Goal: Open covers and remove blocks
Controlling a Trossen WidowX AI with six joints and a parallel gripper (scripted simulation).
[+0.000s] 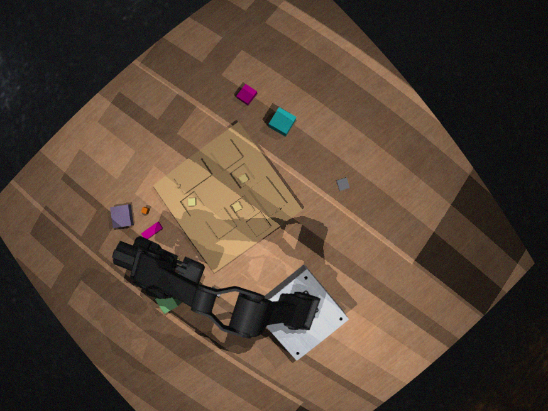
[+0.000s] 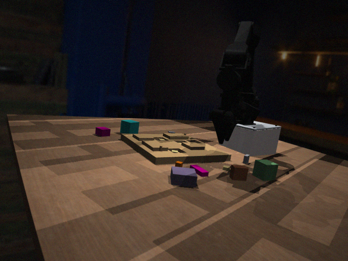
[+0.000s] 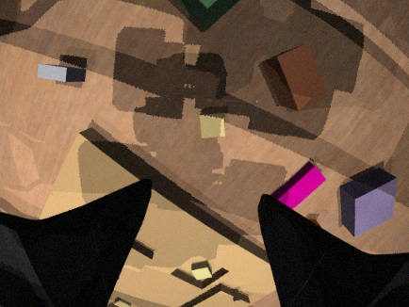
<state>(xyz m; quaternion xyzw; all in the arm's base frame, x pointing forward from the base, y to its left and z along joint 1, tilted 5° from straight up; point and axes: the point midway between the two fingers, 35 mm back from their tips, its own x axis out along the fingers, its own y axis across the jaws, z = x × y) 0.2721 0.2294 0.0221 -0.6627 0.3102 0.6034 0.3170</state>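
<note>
My gripper tip is 21 cm to the left of the tan puzzle board, 8 cm short of it and 6 cm above it. Also, from my gripper tip: brown block (9 cm to the left, 6 cm below); green cube (10 cm to the left, 10 cm behind, 6 cm below); magenta bar (10 cm ahead, 8 cm below, 3 cm to the left).
</note>
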